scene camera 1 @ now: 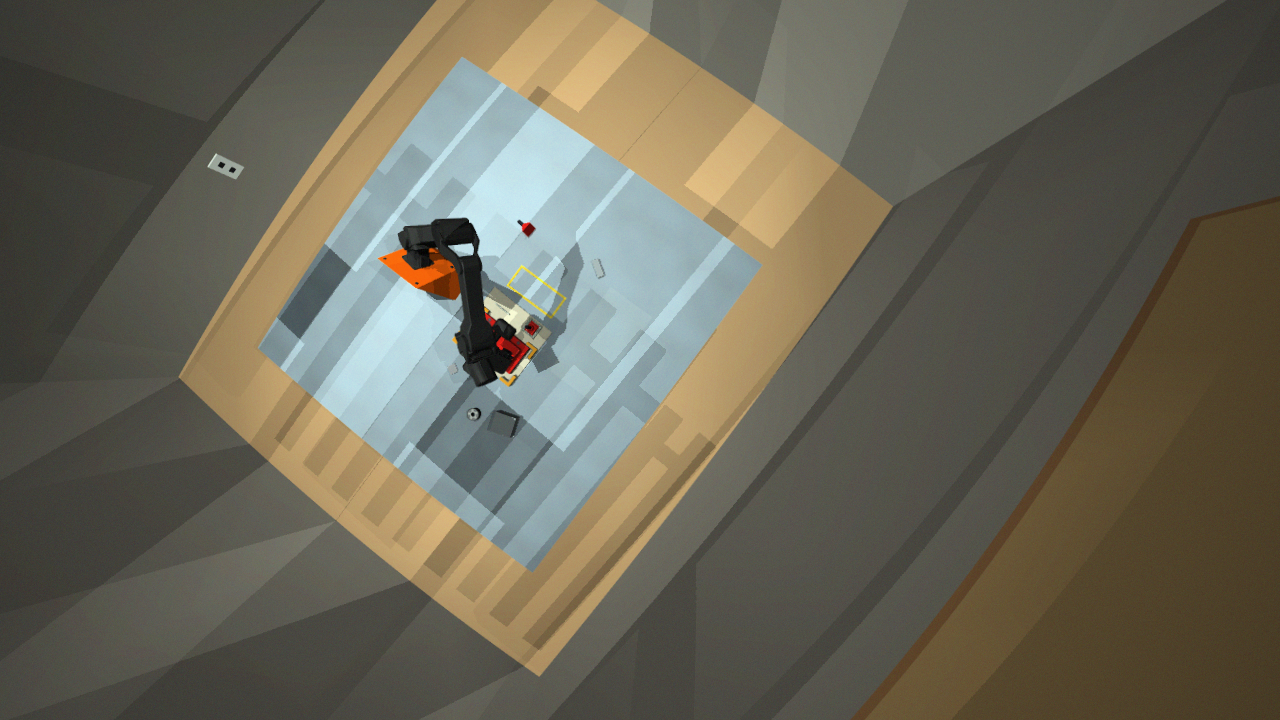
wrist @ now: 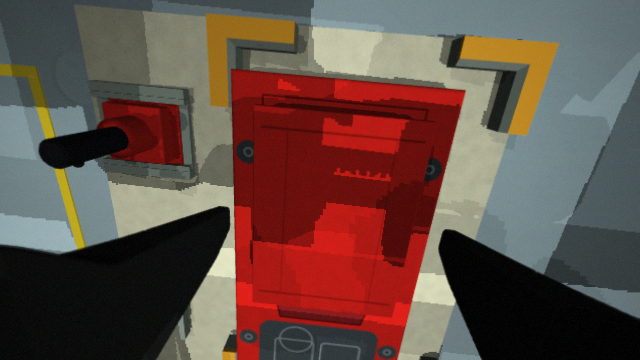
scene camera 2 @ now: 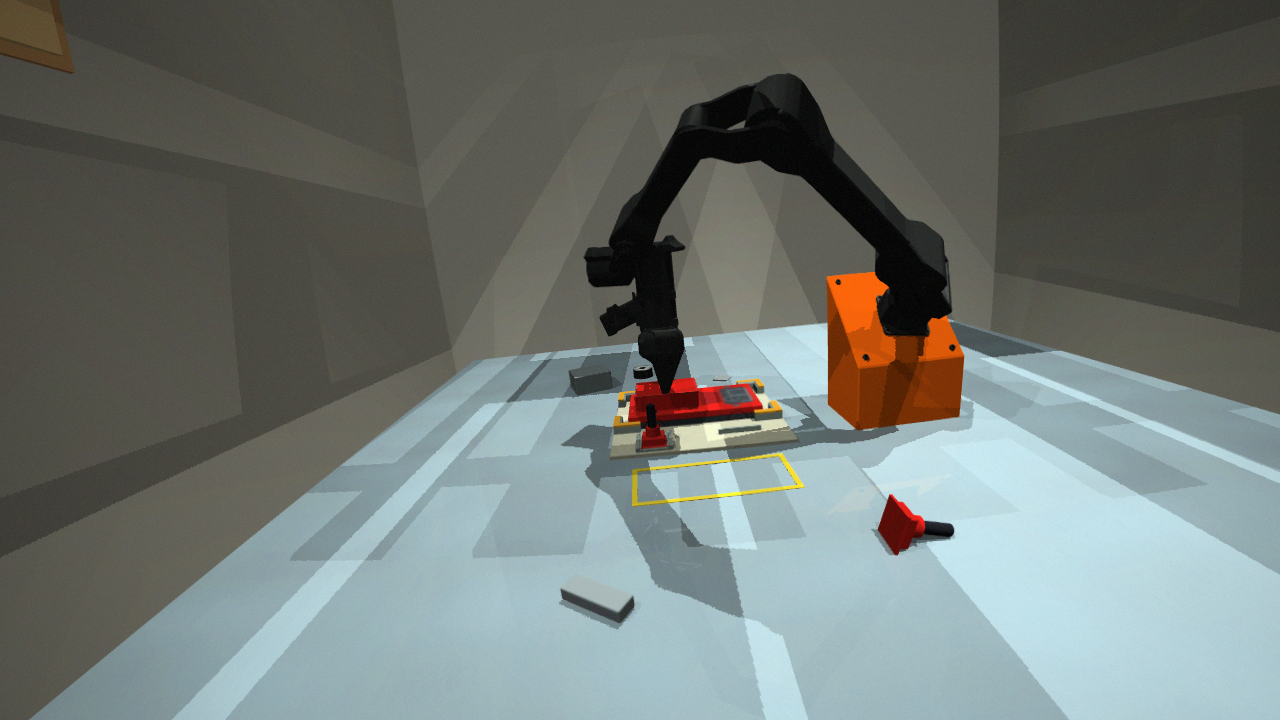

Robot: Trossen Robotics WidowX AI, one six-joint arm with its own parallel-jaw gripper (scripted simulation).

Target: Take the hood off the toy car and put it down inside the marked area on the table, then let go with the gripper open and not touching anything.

Scene:
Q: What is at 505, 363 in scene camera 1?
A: My gripper.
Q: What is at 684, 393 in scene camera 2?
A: A hood.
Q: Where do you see a toy car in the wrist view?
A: At 257, 323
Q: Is my gripper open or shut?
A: Open.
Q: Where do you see a hood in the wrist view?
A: At 335, 190

